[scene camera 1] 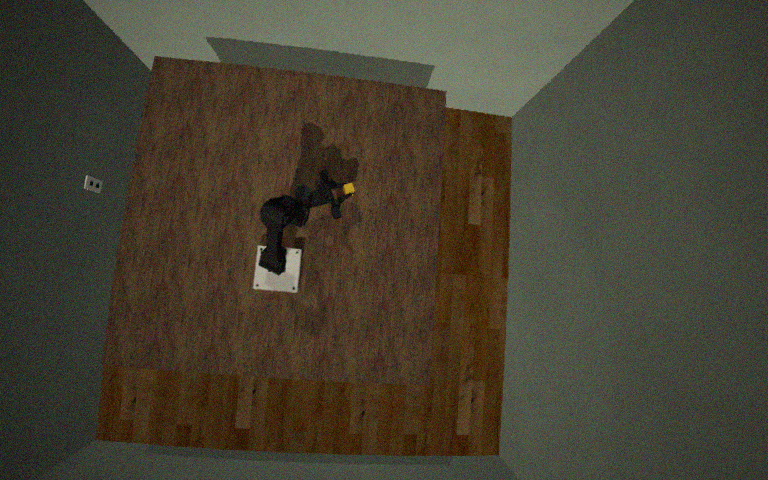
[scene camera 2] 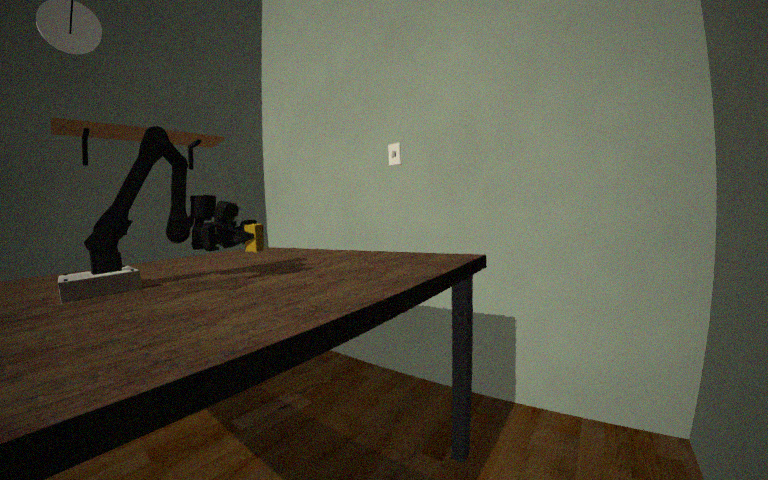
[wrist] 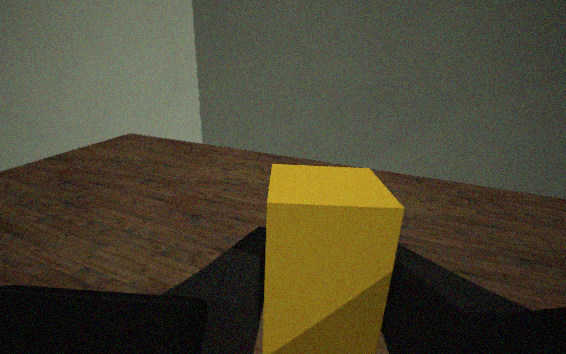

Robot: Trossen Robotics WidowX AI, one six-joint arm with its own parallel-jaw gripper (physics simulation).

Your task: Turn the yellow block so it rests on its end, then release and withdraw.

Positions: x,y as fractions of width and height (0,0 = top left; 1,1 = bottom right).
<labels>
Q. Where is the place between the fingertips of my gripper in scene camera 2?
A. At 0.34,0.49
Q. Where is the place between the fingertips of my gripper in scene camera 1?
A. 0.46,0.39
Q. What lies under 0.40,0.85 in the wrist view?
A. My gripper.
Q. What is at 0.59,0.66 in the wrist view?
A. A yellow block.
</labels>
